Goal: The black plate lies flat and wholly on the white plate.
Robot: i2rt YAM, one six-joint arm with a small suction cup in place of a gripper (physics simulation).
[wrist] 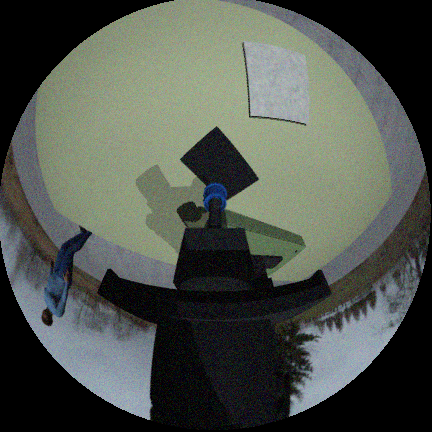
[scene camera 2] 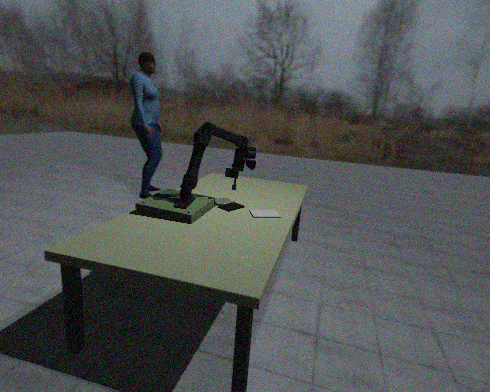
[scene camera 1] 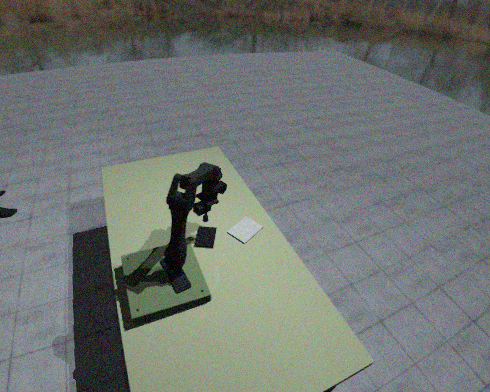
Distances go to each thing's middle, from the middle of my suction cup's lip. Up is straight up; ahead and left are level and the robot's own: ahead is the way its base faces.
The black plate (wrist: 213,158) lies 12 cm below my suction cup, 1 cm to the right of it and 1 cm behind it. Round my suction cup: white plate (wrist: 277,79) (21 cm ahead, 12 cm below, 7 cm to the right).
